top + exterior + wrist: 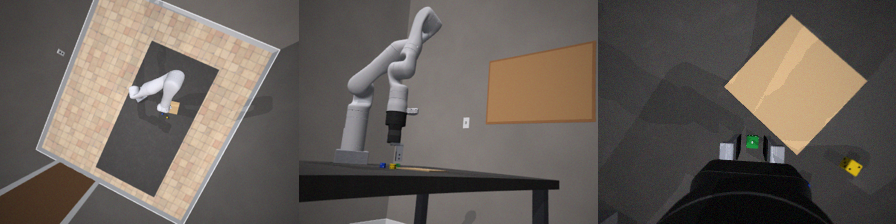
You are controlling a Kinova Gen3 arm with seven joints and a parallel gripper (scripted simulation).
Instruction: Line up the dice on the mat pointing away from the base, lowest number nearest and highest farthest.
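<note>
Now: hand 3 cm above the green die. From my hand the other things lie so: blue die: 9 cm to the right, 3 cm below, 2 cm ahead; mat: 9 cm ahead, 4 cm below, 3 cm to the left; yellow die: 10 cm to the right, 9 cm ahead, 3 cm below.
</note>
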